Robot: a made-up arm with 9 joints. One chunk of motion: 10 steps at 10 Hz.
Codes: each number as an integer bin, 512 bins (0 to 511) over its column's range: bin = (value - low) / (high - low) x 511, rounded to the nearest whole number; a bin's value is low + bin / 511 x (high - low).
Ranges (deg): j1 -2..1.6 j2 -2.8..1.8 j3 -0.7..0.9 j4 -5.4..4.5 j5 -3.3..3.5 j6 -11.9..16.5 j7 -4.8..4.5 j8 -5..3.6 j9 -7.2..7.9
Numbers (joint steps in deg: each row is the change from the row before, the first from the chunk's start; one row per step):
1: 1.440 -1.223 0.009 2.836 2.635 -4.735 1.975 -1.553 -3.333
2: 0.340 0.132 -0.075 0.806 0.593 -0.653 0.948 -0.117 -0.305
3: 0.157 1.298 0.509 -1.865 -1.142 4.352 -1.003 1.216 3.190
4: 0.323 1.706 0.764 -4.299 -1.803 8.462 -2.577 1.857 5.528
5: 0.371 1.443 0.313 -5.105 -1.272 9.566 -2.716 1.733 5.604
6: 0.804 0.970 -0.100 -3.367 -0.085 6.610 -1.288 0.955 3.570
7: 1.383 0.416 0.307 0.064 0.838 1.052 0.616 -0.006 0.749
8: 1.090 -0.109 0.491 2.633 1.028 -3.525 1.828 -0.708 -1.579
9: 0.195 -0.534 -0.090 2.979 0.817 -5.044 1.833 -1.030 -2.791
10: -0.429 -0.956 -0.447 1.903 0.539 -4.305 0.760 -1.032 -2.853
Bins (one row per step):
1: 488 175 226 425 446 129 372 205 131
2: 332 326 200 320 293 202 316 290 233
3: 306 455 386 182 162 292 209 369 352
4: 330 501 468 57 112 366 122 407 431
5: 337 471 324 15 152 386 115 400 433
6: 398 419 192 105 242 333 193 354 364
7: 480 357 322 282 311 233 298 297 269
8: 439 299 380 415 325 151 364 255 190
9: 312 252 195 432 309 123 364 236 149
10: 223 205 81 377 288 137 306 236 147

